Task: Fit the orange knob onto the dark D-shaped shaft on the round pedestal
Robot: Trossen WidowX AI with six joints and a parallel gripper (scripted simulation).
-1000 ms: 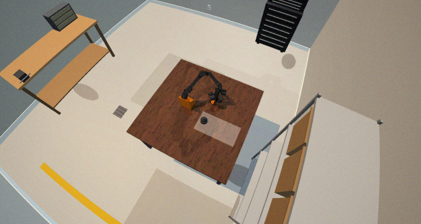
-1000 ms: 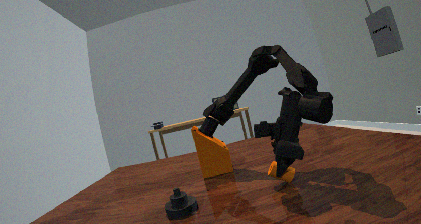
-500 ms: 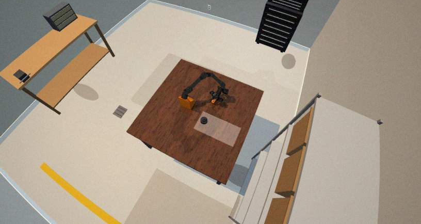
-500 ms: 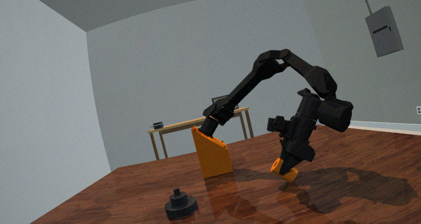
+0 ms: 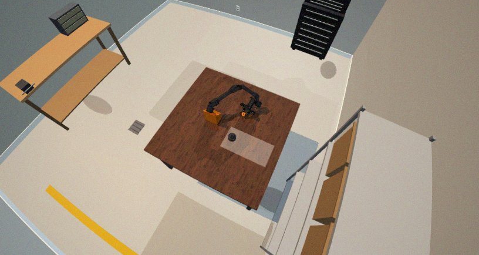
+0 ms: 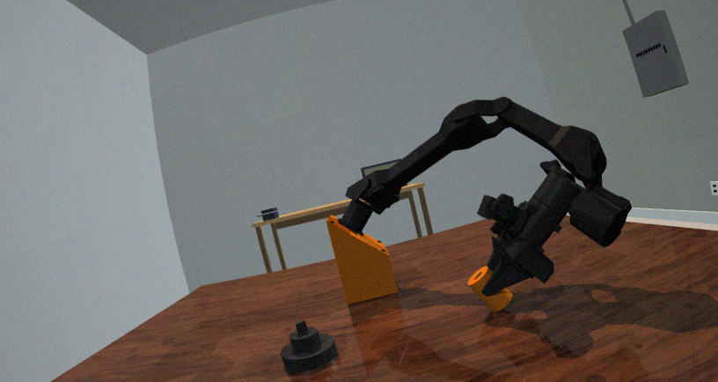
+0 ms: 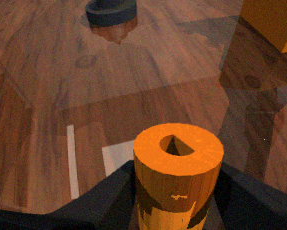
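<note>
Right now the orange knob is 1 cm to the left of my gripper tip. From my gripper tip the other things lie so: dark pedestal (28 cm to the right, 1 cm below, 1 cm behind).
</note>
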